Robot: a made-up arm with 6 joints.
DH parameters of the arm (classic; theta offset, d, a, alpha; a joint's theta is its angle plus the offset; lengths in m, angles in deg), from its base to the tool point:
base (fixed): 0 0.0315 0 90
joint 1: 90 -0.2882 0.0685 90
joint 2: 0 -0.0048 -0.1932 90
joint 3: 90 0.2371 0.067 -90
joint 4: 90 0.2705 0.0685 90
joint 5: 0 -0.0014 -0.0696 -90
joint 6: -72.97 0 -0.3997 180
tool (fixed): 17.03 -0.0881 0 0
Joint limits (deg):
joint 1: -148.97..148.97
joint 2: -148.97..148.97
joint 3: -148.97..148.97
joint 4: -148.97..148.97
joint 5: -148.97..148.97
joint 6: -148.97..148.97
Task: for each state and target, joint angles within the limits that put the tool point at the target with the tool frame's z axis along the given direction. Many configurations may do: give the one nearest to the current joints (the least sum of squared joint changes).
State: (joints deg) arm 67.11 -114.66 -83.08 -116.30 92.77 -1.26
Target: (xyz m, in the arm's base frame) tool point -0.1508 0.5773 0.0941 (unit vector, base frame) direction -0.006 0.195 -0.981
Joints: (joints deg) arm 51.73 -77.77 -140.54 -134.69 63.69 -34.84
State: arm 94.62 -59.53 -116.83 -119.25 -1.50 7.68
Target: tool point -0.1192 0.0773 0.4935 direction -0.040 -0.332 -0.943
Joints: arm 89.67 -67.09 -89.52 -118.21 -19.91 23.74
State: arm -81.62 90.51 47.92 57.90 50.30 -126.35
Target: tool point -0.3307 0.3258 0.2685 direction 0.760 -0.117 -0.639
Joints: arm -35.00 95.46 89.20 55.59 7.73 -124.51
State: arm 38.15 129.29 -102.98 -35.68 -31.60 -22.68
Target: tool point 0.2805 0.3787 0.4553 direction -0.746 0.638 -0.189
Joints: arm 30.37 122.14 -135.14 -21.56 9.80 -20.25
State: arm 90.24 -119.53 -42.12 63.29 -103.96 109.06
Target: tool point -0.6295 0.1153 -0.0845 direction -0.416 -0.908 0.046
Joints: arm 118.92 -141.08 4.59 32.03 -144.54 143.40
